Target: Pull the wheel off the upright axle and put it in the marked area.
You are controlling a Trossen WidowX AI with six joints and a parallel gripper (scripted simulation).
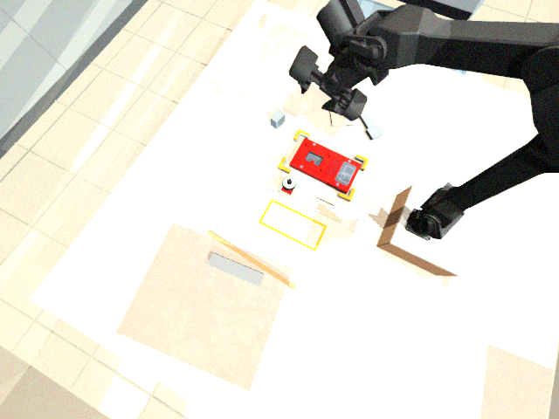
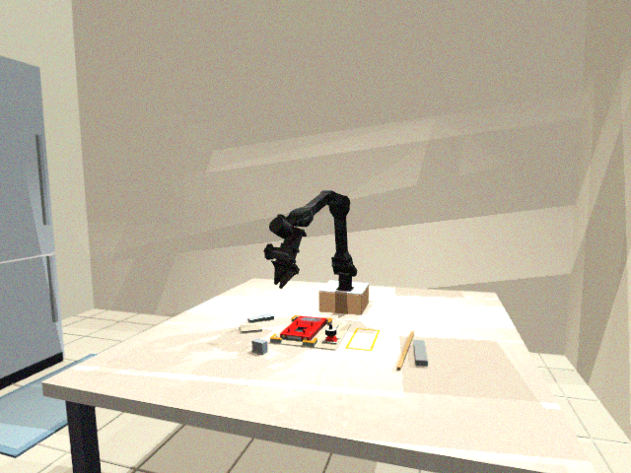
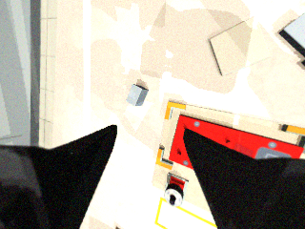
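The wheel is 170 mm to the left of my gripper tip, 150 mm below it and 30 mm behind it. Round my gripper tip: wooden stick (420 mm to the left, 180 mm below, 40 mm behind); then small grey cube (170 mm below, 110 mm ahead, 20 mm to the right).
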